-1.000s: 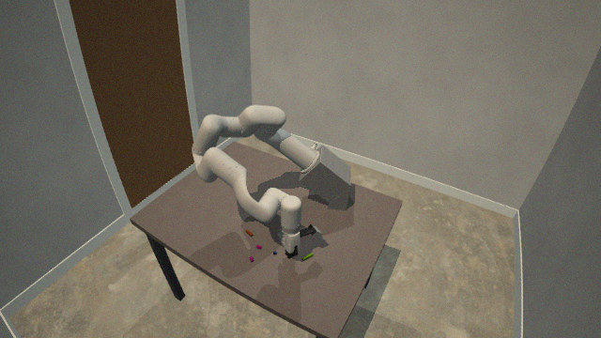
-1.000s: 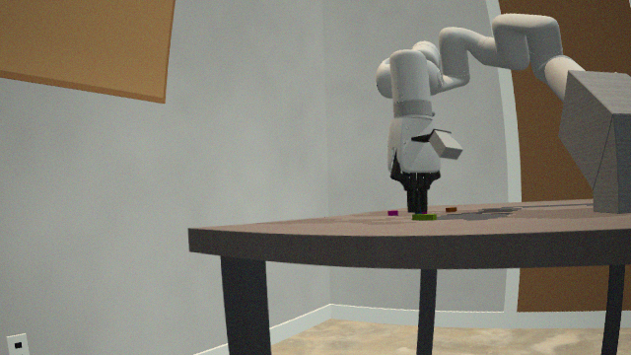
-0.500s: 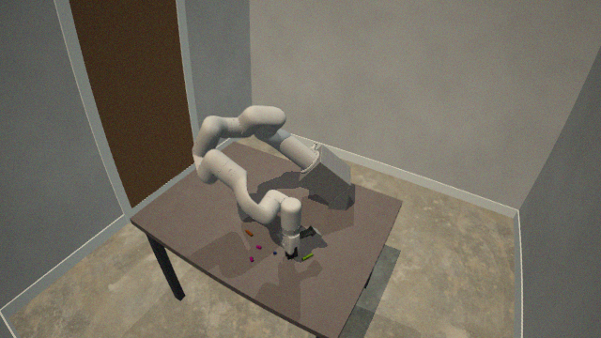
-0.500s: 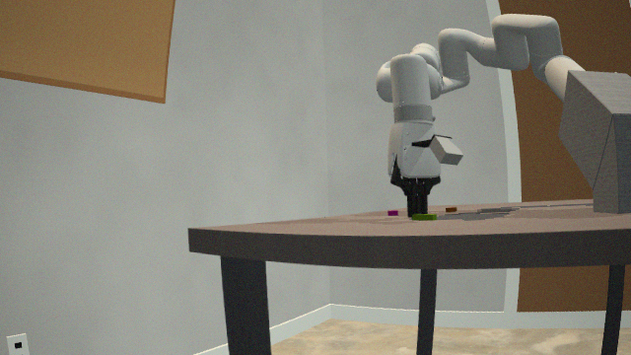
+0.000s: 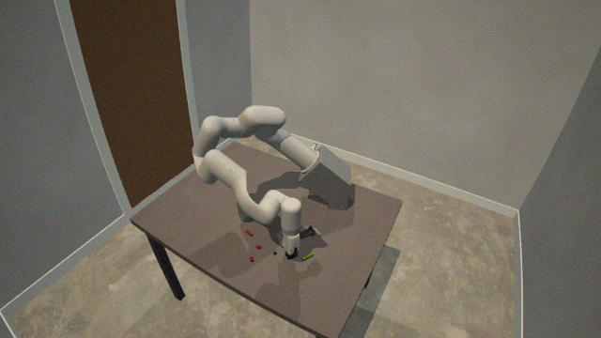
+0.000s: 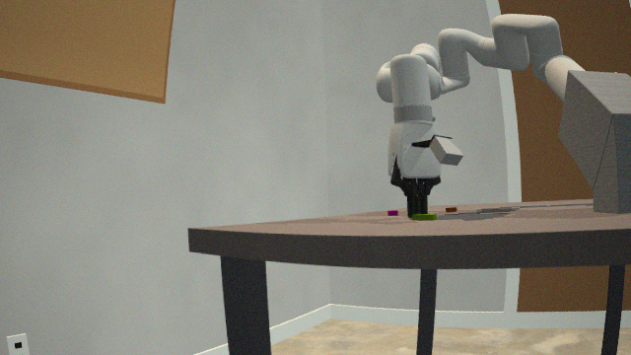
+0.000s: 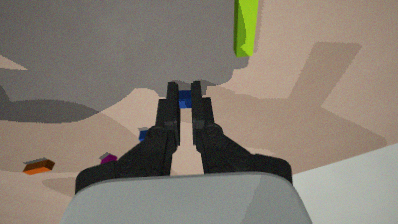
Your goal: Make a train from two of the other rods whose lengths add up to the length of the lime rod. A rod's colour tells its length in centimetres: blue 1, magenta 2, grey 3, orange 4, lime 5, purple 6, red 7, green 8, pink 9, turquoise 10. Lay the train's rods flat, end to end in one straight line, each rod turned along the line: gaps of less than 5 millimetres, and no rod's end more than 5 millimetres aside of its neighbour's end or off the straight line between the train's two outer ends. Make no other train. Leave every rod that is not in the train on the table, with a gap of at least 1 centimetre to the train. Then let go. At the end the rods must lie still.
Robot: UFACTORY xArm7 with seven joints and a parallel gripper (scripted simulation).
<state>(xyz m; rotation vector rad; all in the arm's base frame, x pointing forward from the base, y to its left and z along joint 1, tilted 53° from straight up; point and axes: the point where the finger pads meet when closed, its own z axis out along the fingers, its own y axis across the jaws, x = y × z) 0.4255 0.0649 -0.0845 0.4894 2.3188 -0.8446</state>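
My gripper is now 22 cm to the left of the orange rod, 2 cm past it and 2 cm above it. The rest, counted from my hand: lime rod 7 cm to the left, 3 cm behind, 2 cm below.
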